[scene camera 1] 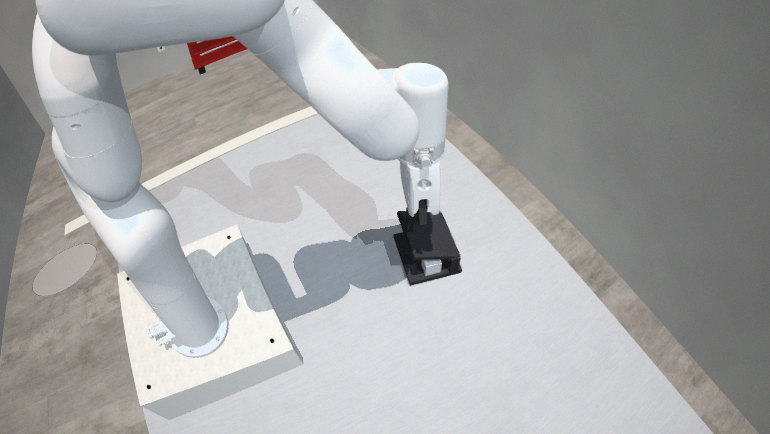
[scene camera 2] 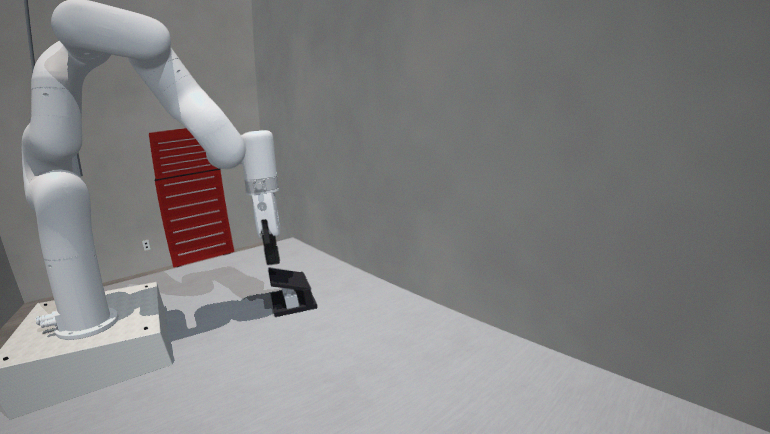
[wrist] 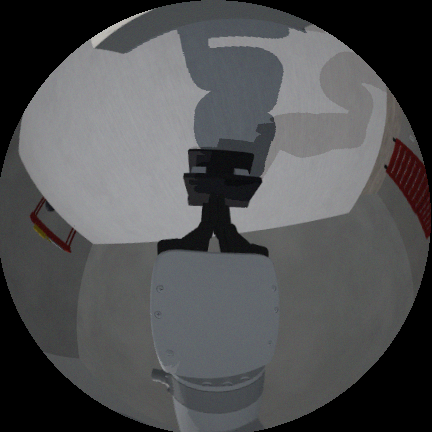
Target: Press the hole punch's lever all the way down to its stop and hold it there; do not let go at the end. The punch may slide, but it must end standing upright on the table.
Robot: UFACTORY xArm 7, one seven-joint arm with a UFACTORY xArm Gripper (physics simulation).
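Seen in the pictures: gripper, between the fingertips: (scene camera 1: 415, 225) (scene camera 2: 273, 263) (wrist: 214, 201); arm's base, origin of its link: (scene camera 1: 197, 326) (scene camera 2: 88, 324).
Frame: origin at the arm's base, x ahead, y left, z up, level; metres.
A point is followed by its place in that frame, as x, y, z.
Observation:
The black hole punch (scene camera 1: 454, 266) @(0.470, -0.135, -0.060) (scene camera 2: 308, 299) @(0.470, -0.135, -0.062) stands upright on the pale table (scene camera 1: 485, 345) @(0.417, -0.292, -0.091) (scene camera 2: 377, 366) @(0.432, -0.406, -0.091). Its dark lever plate (scene camera 1: 439, 242) @(0.466, -0.092, -0.026) (scene camera 2: 290, 278) @(0.464, -0.073, -0.023) (wrist: 247, 186) @(0.450, -0.021, -0.011) is tilted up, with a wide gap above the base in which silver parts (scene camera 1: 431, 266) @(0.432, -0.112, -0.051) (scene camera 2: 291, 300) @(0.436, -0.113, -0.059) show. My gripper (scene camera 1: 424, 236) @(0.430, -0.066, 0.025) (scene camera 2: 273, 262) @(0.430, -0.066, 0.025) (wrist: 214, 201) @(0.430, -0.066, 0.025) is shut and empty and points down. In the second scene view its tips are a little above the raised edge of the lever, with a small gap between. In the first scene view and the wrist view the black fingers overlap the dark lever, so their tips are hard to make out.
The arm's white base block (scene camera 1: 253, 345) @(0.079, -0.085, -0.008) (scene camera 2: 91, 377) @(-0.012, -0.108, -0.061) is at the left on the table. A red cabinet (scene camera 1: 215, 51) (scene camera 2: 196, 215) (wrist: 412, 185) stands beyond the table. A grey wall (scene camera 1: 620, 134) (scene camera 2: 512, 134) rises past the table's far right edge.

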